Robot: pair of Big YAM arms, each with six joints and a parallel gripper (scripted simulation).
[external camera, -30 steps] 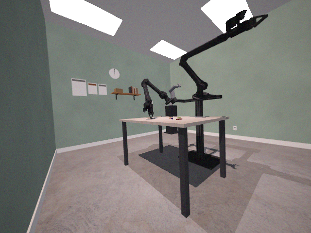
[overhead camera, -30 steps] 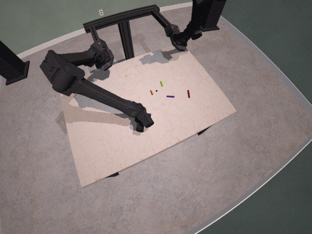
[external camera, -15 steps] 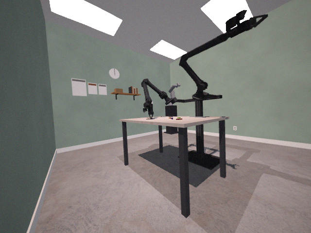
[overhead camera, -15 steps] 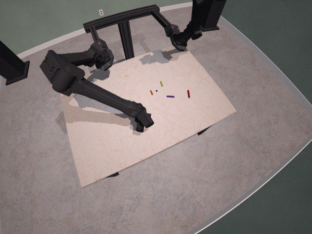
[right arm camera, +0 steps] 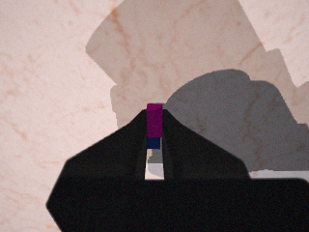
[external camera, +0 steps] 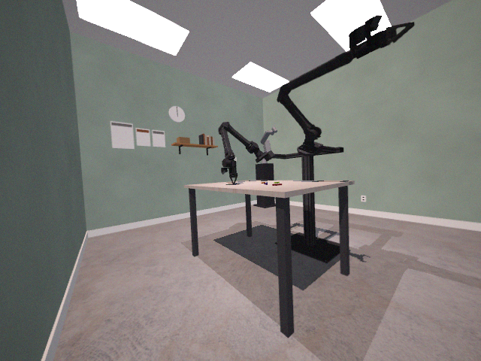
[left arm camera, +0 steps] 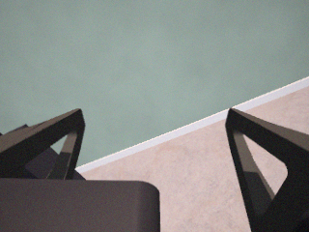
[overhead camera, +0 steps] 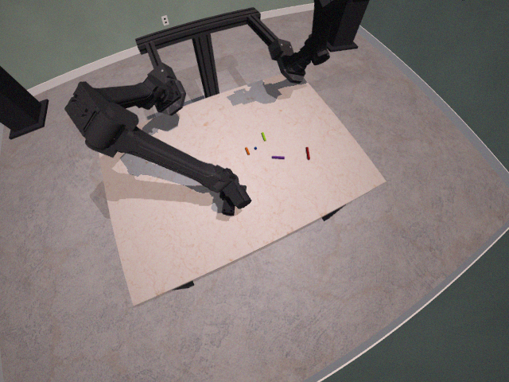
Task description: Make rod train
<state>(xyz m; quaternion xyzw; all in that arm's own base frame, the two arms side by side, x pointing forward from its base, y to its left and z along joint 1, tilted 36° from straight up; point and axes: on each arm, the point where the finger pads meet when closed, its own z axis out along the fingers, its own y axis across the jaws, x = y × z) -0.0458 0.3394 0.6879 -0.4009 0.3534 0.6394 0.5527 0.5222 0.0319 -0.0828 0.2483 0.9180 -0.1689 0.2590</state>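
Right now my right hand is right at the magenta rod. The rest, counted from my right hand: purple rod: 27 cm to the left, 14 cm behind, 1 cm below; orange rod: 22 cm behind, 14 cm to the left, 1 cm below; lime rod: 28 cm behind, 24 cm to the left, 1 cm below.
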